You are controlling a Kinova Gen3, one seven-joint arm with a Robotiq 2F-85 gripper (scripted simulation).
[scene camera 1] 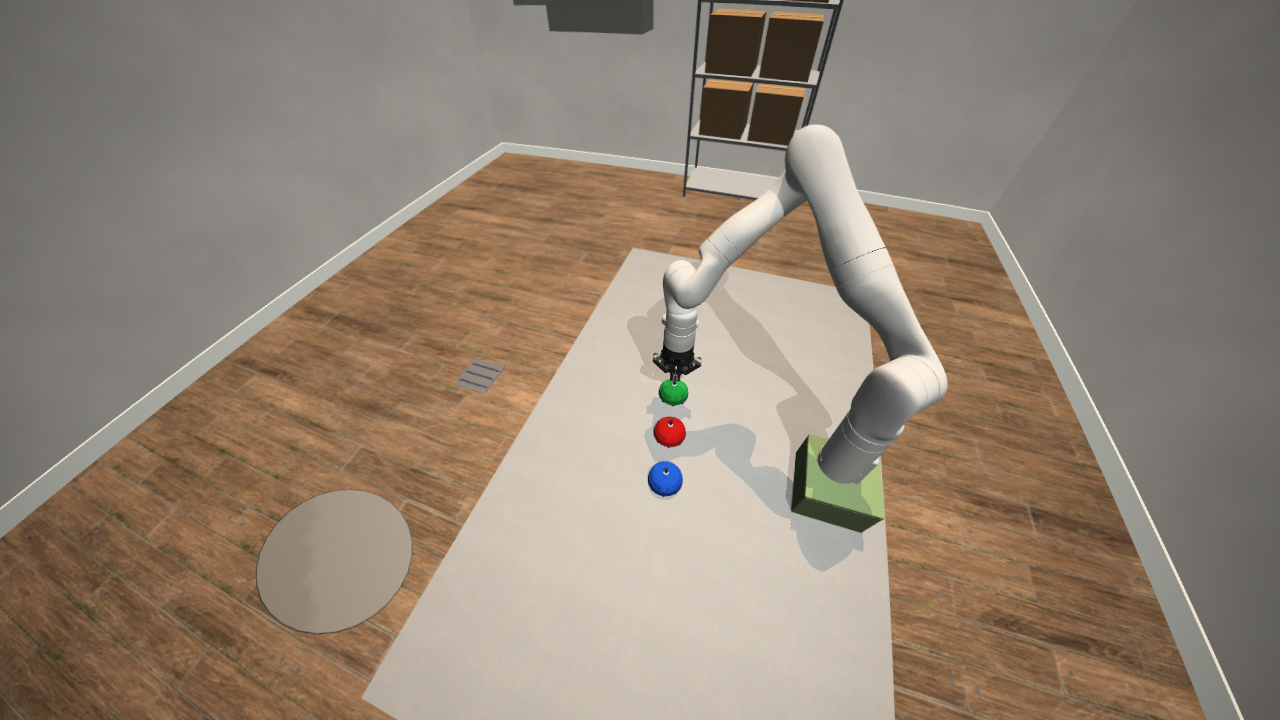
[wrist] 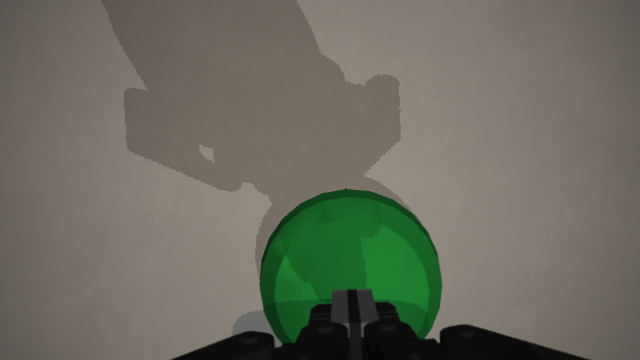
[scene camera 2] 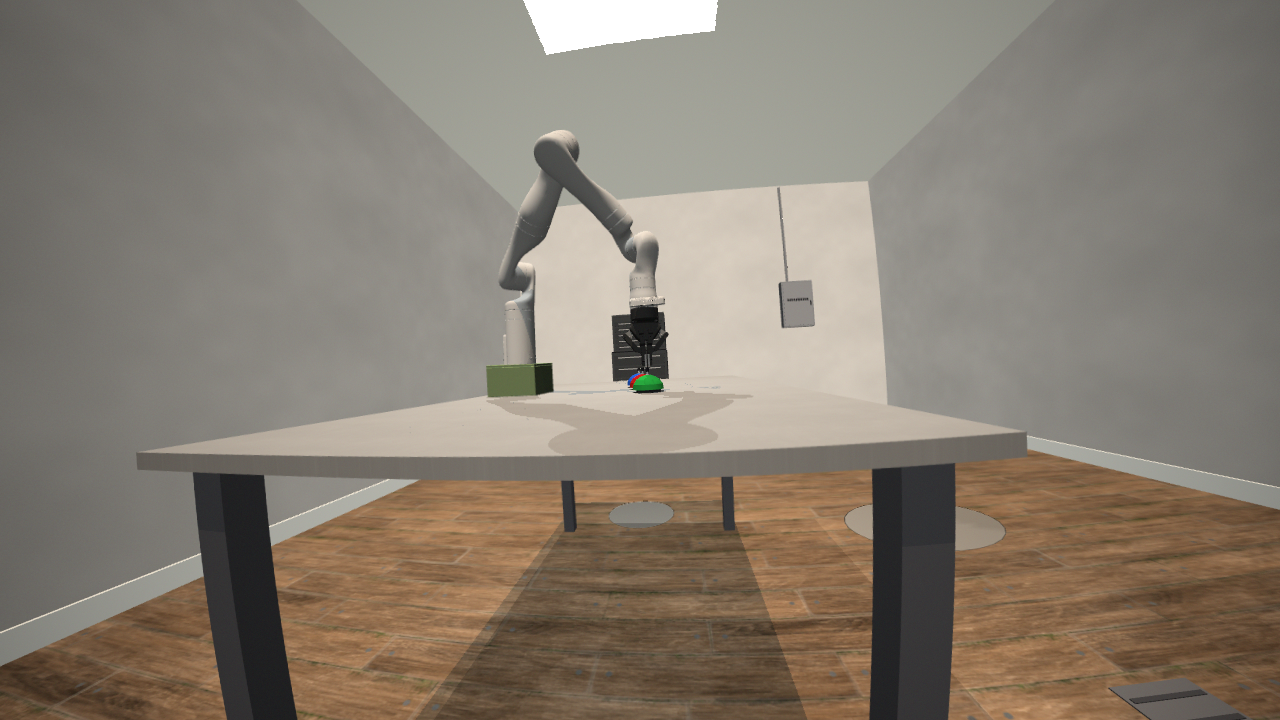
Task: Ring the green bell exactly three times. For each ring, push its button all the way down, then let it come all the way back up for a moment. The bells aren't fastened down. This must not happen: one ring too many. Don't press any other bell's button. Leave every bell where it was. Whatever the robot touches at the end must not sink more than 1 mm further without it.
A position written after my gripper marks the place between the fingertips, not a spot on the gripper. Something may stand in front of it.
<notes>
In view: my gripper (scene camera 2: pixel 647 368), a green bell (wrist: pixel 347 239), a blue bell (scene camera 1: pixel 663 481) and a red bell (scene camera 1: pixel 669 431).
My gripper is seen too in scene camera 1 (scene camera 1: pixel 674 380) and in the wrist view (wrist: pixel 352 317). The wrist view does not show the blue bell: it is out of frame. The wrist view misses the red bell: it is out of frame.
</notes>
